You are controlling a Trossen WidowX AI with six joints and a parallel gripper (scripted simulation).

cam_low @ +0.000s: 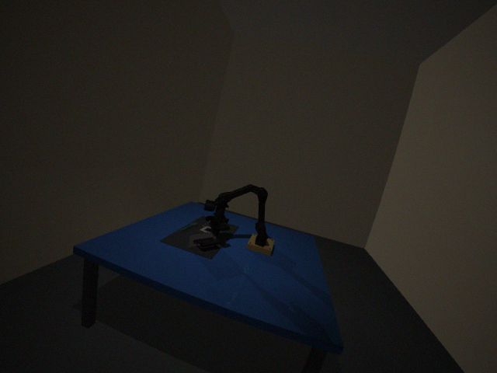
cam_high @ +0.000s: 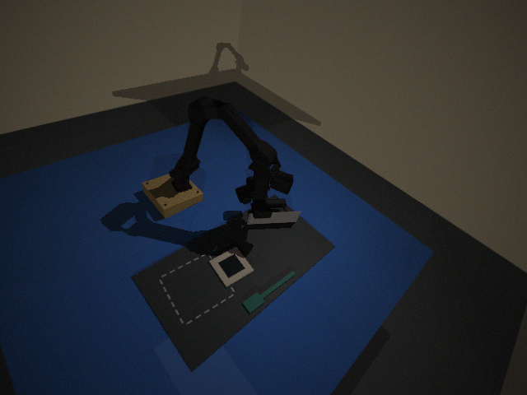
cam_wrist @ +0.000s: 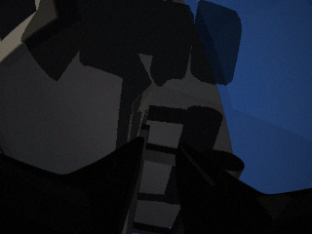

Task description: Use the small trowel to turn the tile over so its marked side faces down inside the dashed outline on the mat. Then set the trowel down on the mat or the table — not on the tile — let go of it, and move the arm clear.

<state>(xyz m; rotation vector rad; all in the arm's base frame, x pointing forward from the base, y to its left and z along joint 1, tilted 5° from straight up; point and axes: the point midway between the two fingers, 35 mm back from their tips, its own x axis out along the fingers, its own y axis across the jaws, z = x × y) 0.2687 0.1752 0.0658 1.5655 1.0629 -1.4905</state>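
The trowel is 60 mm to the left of my gripper tip and 20 mm below it. The rest, counted from my gripper tip: green long-handled tool (270 mm ahead, 120 mm to the right, 60 mm below); then square tile (130 mm ahead, 170 mm to the right, 60 mm below); then dark mat (130 mm ahead, 120 mm to the right, 80 mm below).
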